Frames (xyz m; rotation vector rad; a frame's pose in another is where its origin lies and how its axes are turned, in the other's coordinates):
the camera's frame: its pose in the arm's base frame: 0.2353 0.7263 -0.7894 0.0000 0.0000 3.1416
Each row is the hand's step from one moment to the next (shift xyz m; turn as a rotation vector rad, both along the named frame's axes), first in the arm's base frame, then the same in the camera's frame.
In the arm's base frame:
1: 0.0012 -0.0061 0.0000 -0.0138 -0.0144 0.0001
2: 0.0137 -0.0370 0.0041 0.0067 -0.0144 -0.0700
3: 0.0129 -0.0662 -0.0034 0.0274 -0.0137 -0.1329
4: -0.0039 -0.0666 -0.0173 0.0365 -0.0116 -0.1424
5: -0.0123 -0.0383 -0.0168 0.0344 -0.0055 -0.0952
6: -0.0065 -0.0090 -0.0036 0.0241 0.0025 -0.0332
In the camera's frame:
1: -0.0012 0.0061 0.0000 0.0138 0.0144 0.0001
2: -0.0137 0.0370 0.0041 -0.0067 0.0144 -0.0700
3: -0.0129 0.0662 -0.0034 -0.0274 0.0137 -0.1329
4: 0.0039 0.0666 -0.0173 -0.0365 0.0116 -0.1424
5: 0.0123 0.0383 -0.0168 -0.0344 0.0055 -0.0952
6: 0.0065 0.0090 -0.0036 -0.0241 -0.0025 -0.0332

